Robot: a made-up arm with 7 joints.
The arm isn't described. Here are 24 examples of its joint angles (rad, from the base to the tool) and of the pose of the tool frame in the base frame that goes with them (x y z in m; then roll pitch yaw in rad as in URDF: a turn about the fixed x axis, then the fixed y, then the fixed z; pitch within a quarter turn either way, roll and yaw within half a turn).
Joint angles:
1: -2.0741 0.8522 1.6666 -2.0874 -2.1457 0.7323 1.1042
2: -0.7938 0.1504 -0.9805 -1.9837 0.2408 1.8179 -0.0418
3: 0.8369 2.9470 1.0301 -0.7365 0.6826 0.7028 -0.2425
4: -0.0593 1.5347 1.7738 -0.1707 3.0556 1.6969 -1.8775
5: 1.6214 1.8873 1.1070 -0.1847 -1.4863 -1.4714 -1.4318
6: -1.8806 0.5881 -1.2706 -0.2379 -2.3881 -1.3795 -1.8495
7: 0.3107 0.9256 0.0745 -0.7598 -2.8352 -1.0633 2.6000
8: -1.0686 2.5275 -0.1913 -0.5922 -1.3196 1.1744 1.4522
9: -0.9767 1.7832 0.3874 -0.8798 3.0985 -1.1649 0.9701
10: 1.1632 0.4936 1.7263 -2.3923 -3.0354 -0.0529 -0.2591
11: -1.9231 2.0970 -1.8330 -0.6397 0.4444 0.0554 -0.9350
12: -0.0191 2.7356 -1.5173 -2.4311 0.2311 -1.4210 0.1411
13: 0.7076 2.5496 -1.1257 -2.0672 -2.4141 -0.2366 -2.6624
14: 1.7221 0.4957 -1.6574 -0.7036 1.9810 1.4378 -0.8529
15: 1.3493 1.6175 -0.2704 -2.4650 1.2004 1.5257 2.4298
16: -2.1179 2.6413 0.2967 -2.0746 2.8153 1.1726 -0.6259
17: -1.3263 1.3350 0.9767 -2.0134 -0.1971 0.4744 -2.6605
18: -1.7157 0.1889 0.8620 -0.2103 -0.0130 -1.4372 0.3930
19: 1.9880 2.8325 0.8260 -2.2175 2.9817 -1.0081 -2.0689
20: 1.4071 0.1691 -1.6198 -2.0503 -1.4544 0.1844 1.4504
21: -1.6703 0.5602 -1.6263 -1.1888 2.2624 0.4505 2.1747
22: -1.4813 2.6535 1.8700 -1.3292 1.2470 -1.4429 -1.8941
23: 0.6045 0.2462 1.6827 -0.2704 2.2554 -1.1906 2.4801
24: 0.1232 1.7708 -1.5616 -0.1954 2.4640 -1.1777 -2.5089
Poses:
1: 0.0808 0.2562 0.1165 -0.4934 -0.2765 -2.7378
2: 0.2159 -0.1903 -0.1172 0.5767 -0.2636 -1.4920
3: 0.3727 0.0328 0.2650 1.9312 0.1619 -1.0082
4: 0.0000 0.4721 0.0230 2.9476 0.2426 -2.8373
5: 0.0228 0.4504 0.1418 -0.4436 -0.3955 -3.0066
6: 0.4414 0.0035 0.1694 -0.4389 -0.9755 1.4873
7: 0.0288 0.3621 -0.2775 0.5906 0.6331 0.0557
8: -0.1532 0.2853 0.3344 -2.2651 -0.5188 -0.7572
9: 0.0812 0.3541 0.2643 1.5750 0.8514 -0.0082
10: -0.1304 0.1932 0.0422 -2.2292 -0.2552 2.3213
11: 0.0502 0.4383 0.1420 1.9049 0.5093 -0.2752
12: 0.0094 0.2180 0.0713 -0.0488 -1.1334 -1.3009
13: 0.0497 0.2914 0.0206 0.3377 0.7035 -0.4626
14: -0.4477 -0.0936 0.0513 2.7007 0.6020 -1.8837
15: -0.0489 0.1796 -0.1229 1.2678 -0.2608 1.6631
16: -0.2606 0.0839 0.1101 1.8256 0.0881 -2.2655
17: 0.0040 0.2219 0.2102 2.5291 -0.3240 0.7330
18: 0.4607 -0.0702 0.0801 -2.7416 0.3164 2.6147
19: 0.1601 0.0726 -0.2042 0.4575 -0.2103 -1.3967
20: -0.1715 -0.2238 -0.1005 -1.2372 -0.3134 0.5792
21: 0.4045 -0.1191 -0.0122 -0.5050 0.7533 1.2998
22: -0.3859 0.1259 0.0165 0.1824 0.1824 -1.4704
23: -0.2741 0.1422 -0.3580 0.6784 1.3087 1.3026
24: -0.0137 0.4700 0.0493 -2.5800 0.6832 1.3492
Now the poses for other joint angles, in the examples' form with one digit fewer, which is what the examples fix.
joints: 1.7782 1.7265 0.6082 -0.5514 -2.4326 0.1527 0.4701
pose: -0.043 0.459 0.077 -1.394 0.068 2.973
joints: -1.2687 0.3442 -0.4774 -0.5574 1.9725 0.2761 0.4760
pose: 0.462 -0.037 -0.056 -1.561 0.065 1.012
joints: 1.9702 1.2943 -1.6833 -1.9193 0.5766 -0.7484 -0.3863
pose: -0.280 0.012 0.158 -0.818 0.481 0.289
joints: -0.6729 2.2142 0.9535 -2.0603 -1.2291 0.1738 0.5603
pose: -0.045 0.057 0.288 -2.204 0.558 -0.505
